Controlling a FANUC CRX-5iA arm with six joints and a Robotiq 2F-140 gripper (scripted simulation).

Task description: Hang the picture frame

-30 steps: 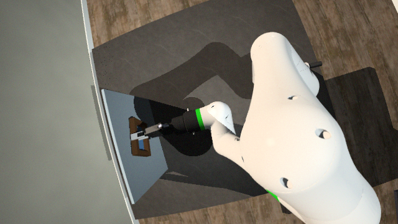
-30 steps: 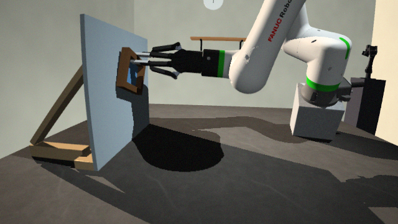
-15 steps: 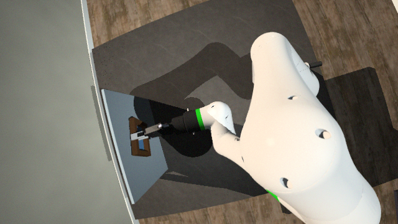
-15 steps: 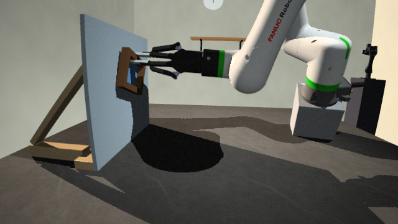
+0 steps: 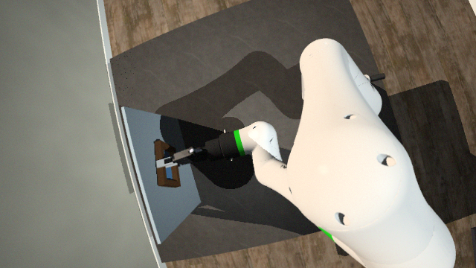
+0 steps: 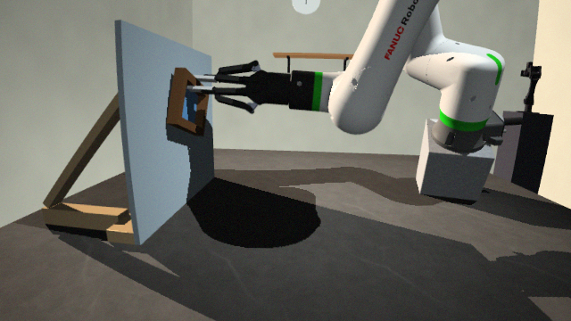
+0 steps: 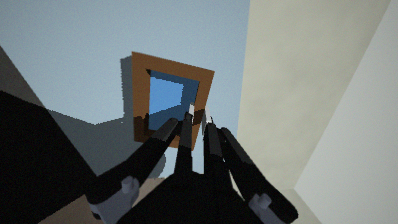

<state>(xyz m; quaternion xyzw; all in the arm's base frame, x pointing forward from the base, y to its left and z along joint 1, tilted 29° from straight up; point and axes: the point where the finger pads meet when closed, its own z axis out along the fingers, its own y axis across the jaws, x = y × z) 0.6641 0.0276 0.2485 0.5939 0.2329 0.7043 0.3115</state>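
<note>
Right now my hand is 4 cm short of the picture frame, 1 cm to the right of it and 5 cm above it. From my hand the other things lie so: pale blue wall panel (5 cm ahead, 2 cm to the left, 10 cm below).
</note>
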